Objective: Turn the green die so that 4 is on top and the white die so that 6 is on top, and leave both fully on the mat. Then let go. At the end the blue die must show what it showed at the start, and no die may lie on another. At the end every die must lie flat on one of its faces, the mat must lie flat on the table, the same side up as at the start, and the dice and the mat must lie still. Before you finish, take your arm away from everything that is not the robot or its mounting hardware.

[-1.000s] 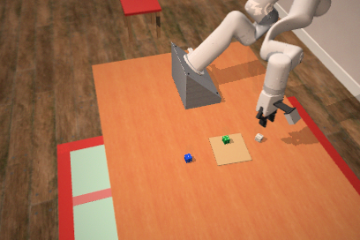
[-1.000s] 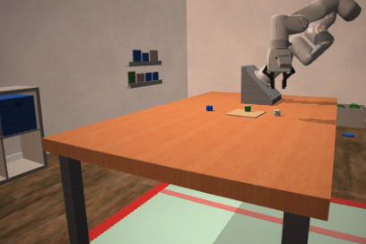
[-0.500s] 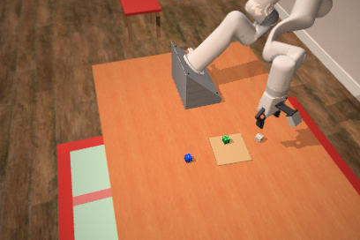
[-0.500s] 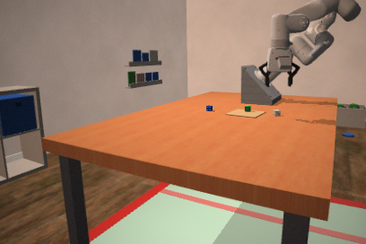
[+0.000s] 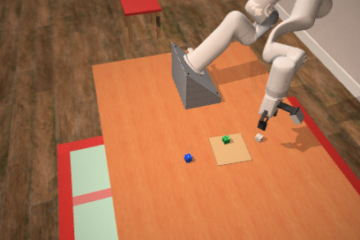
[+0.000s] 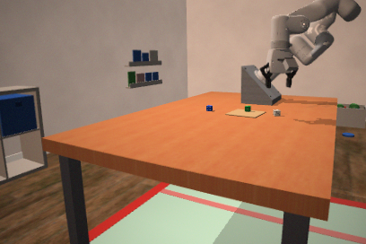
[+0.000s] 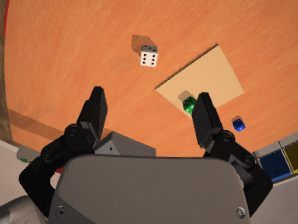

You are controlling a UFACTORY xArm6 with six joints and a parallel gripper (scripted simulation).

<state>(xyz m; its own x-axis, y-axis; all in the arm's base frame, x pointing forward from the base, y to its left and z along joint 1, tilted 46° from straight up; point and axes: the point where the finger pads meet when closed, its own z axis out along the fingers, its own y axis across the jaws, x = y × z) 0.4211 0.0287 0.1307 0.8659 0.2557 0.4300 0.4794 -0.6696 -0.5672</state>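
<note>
Right now the white die is 10 mm behind my hand and 120 mm below it. The rest, counted from my hand: tan mat 20 mm behind, 140 mm to the right, 130 mm below; green die 60 mm behind, 140 mm to the right, 120 mm below; blue die 40 mm behind, 320 mm to the right, 120 mm below.
</note>
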